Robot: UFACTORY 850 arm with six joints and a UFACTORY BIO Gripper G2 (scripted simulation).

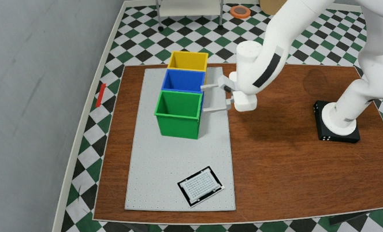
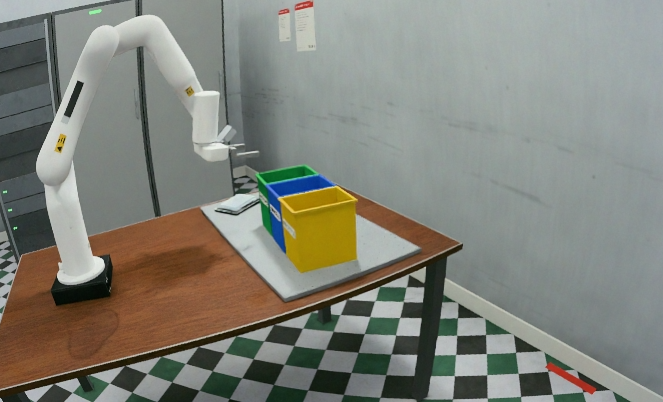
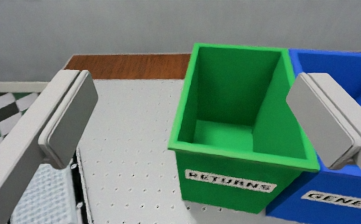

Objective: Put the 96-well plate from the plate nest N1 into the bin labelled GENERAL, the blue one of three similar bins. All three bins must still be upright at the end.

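My gripper is now 250 mm to the right of the white 96-well plate and 260 mm above it. Round my hand: blue bin (120 mm ahead, 170 mm to the right, 180 mm below); then black plate nest (250 mm to the left, 270 mm below); then green bin (120 mm ahead, 30 mm to the right, 180 mm below).
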